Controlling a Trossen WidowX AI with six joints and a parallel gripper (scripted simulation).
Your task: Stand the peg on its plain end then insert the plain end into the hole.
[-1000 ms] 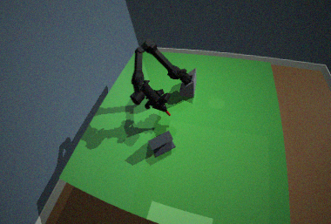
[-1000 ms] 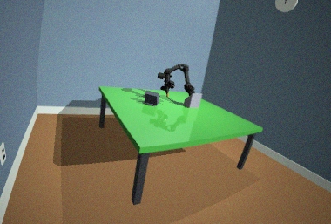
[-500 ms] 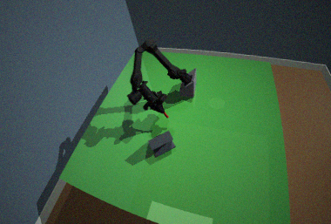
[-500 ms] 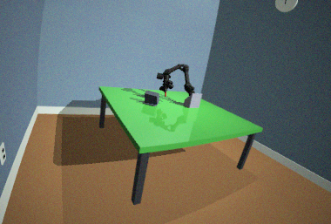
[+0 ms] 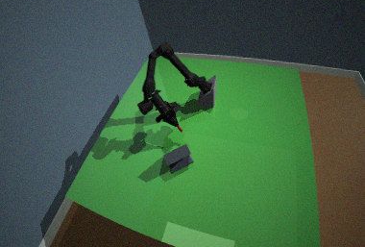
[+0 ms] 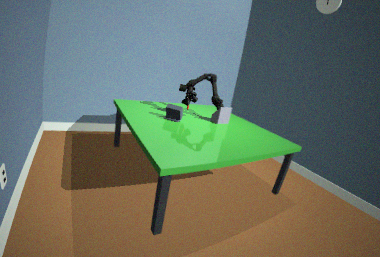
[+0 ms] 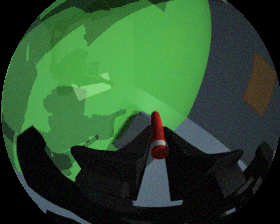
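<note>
Right now the sloped grey panel is 14 cm ahead of my gripper tip, 3 cm to the left of it and 6 cm below it. Round my gripper tip: red peg: 1 cm behind, 1 cm to the right, 1 cm above.
</note>
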